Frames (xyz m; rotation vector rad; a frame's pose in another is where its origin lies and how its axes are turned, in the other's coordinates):
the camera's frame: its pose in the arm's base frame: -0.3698 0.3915 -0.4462 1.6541 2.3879 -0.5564
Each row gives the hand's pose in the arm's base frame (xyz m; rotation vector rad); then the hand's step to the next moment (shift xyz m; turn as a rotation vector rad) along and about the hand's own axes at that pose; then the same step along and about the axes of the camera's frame.
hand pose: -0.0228 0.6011 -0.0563 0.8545 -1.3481 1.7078
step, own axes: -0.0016 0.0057 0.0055 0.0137 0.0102 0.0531
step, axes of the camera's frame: -0.0030 -0.0052 0.0054 -0.0455 -0.0319 0.0045
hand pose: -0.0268 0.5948 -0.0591 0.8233 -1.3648 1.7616
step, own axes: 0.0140 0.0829 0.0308 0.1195 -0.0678 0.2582
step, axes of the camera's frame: 0.0011 -0.0795 0.0411 -0.2611 -0.0990 -0.0869
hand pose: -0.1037 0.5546 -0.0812 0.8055 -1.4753 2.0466
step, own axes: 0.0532 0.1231 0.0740 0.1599 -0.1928 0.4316
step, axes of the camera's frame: -0.0412 -0.1282 0.0730 -0.4566 -0.0869 -0.1816
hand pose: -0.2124 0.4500 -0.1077 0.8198 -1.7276 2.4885
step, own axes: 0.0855 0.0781 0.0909 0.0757 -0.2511 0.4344
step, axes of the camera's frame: -0.0912 -0.0947 0.0662 -0.4571 0.0079 -0.2202
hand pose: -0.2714 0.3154 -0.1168 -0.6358 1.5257 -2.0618
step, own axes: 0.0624 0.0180 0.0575 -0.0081 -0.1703 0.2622
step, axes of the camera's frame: -0.0716 -0.0363 0.0329 -0.2616 0.0506 -0.1637
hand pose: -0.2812 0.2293 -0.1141 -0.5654 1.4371 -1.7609
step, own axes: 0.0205 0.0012 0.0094 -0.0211 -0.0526 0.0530
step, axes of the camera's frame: -0.0167 -0.0111 0.0104 -0.0482 0.0173 -0.0583
